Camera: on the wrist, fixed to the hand. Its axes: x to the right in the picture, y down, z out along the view.
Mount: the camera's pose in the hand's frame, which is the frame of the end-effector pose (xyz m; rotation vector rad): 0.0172 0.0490 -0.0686 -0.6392 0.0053 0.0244
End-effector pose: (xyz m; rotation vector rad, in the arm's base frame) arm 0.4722 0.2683 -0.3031 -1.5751 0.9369 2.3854
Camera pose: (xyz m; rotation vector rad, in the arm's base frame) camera 0.4973 0.1869 -0.3153 1.5133 -0.1552 -2.4911
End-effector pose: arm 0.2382 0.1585 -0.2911 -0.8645 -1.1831 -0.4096
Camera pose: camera 0.3214 0.1391 -0.3014 -1.4221 -1.0431 -0.7916
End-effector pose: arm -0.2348 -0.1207 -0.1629 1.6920 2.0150 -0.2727
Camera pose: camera -0.2058 -0.0644 -0.1046 1.3004 1.8126 0.3540
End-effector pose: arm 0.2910 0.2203 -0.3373 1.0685 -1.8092 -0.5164
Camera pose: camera 0.3263 0.2386 -0.2610 0.6012 -1.4881 -0.9908
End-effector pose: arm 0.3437 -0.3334 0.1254 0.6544 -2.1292 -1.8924
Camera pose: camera 0.3502 -0.3984 0.1814 0.4795 -1.3754 -2.3599
